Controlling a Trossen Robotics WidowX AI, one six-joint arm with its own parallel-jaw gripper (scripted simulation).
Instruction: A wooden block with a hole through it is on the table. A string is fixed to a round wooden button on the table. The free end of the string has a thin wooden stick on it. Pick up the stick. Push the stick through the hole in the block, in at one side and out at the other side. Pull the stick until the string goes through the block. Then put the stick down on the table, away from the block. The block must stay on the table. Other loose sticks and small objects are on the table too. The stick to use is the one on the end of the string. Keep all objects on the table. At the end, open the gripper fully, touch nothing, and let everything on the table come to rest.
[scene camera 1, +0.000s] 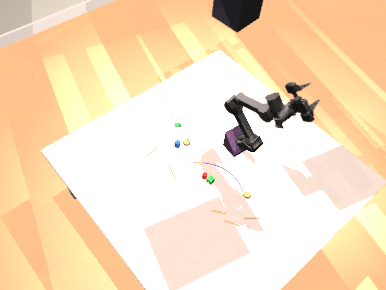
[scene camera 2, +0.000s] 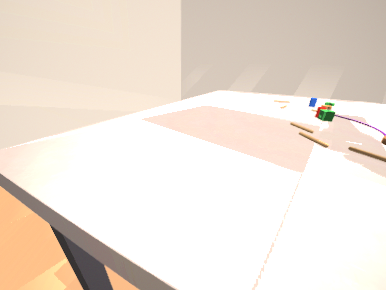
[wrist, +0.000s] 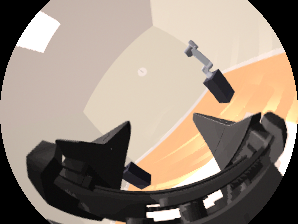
my gripper: scene camera 1; wrist; not seen in scene camera 2 (out of frame)
same spot on my gripper: (wrist: 228, 141) = (scene camera 1: 310, 108)
